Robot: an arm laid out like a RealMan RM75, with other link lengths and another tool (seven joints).
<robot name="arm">
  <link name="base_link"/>
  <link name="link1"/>
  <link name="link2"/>
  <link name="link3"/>
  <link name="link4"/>
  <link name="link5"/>
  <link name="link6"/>
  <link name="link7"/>
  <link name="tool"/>
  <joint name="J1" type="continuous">
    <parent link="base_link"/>
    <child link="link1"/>
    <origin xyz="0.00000 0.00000 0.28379" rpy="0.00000 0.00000 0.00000"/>
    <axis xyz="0 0 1"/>
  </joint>
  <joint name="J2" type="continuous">
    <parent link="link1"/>
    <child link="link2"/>
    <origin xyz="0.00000 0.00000 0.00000" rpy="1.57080 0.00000 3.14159"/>
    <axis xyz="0 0 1"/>
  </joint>
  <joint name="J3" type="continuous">
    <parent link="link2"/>
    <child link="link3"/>
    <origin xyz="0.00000 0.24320 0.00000" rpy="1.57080 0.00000 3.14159"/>
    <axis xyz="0 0 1"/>
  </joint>
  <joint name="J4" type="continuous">
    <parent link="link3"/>
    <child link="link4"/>
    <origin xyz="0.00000 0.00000 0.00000" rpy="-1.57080 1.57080 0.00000"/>
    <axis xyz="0 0 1"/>
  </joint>
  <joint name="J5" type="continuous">
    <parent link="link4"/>
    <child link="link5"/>
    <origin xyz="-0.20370 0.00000 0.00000" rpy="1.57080 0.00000 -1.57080"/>
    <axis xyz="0 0 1"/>
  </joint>
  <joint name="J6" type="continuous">
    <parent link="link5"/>
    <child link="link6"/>
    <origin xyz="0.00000 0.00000 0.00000" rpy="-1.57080 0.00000 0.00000"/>
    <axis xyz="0 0 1"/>
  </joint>
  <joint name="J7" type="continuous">
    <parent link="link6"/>
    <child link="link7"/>
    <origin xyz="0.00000 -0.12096 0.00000" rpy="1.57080 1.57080 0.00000"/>
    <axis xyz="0 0 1"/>
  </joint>
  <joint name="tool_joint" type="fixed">
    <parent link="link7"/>
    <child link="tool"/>
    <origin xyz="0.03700 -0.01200 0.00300" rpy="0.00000 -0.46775 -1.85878"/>
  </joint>
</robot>
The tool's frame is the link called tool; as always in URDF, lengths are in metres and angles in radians. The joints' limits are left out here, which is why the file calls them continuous.
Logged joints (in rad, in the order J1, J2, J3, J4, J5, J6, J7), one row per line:
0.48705, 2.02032, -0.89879, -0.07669, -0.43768, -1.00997, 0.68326
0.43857, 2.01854, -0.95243, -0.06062, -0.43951, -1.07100, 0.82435
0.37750, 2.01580, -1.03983, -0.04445, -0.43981, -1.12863, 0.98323
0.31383, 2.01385, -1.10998, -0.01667, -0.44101, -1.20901, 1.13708
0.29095, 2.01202, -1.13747, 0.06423, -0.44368, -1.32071, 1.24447
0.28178, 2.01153, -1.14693, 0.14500, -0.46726, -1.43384, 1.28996
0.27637, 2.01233, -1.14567, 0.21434, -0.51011, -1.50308, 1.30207
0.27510, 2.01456, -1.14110, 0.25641, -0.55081, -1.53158, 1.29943
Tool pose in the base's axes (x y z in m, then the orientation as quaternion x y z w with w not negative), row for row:
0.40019, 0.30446, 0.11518, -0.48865, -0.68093, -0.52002, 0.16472
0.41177, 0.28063, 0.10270, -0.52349, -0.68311, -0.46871, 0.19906
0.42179, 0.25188, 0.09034, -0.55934, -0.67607, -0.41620, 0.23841
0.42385, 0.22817, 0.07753, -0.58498, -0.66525, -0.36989, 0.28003
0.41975, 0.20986, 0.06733, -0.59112, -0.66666, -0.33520, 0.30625
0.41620, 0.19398, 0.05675, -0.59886, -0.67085, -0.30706, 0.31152
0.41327, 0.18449, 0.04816, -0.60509, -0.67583, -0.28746, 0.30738
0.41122, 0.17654, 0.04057, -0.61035, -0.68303, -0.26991, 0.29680
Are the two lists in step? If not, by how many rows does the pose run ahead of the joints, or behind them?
The pose runs 1 row ahead of the joints: the pose in row i belongs to the joints in row i + 1.
